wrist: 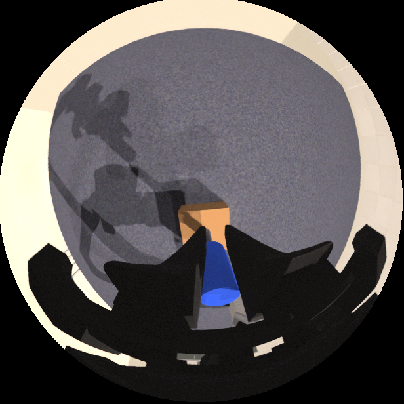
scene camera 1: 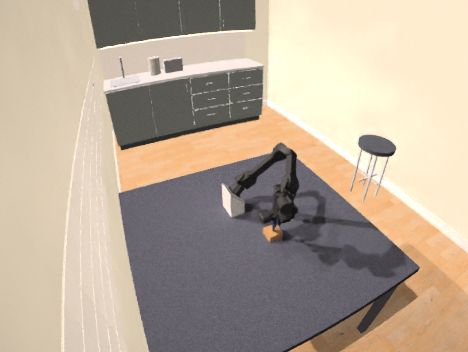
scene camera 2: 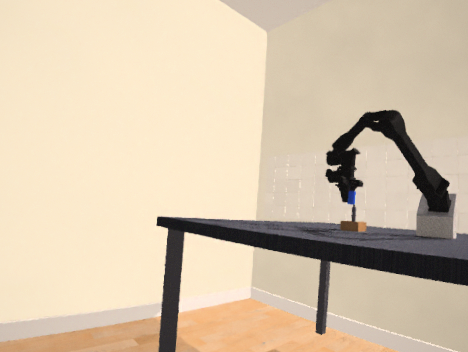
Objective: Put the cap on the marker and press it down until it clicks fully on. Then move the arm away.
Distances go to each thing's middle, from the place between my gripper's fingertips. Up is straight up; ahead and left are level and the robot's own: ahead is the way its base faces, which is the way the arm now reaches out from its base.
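Labels:
Blue cap [wrist: 219,287]: 20 mm above my hand and 30 mm behind it; going by their middles, of the things named here it is the nearest to my hand. Orange-brown block [wrist: 214,215]: 90 mm below my hand, 40 mm behind it and 10 mm to the left of it.

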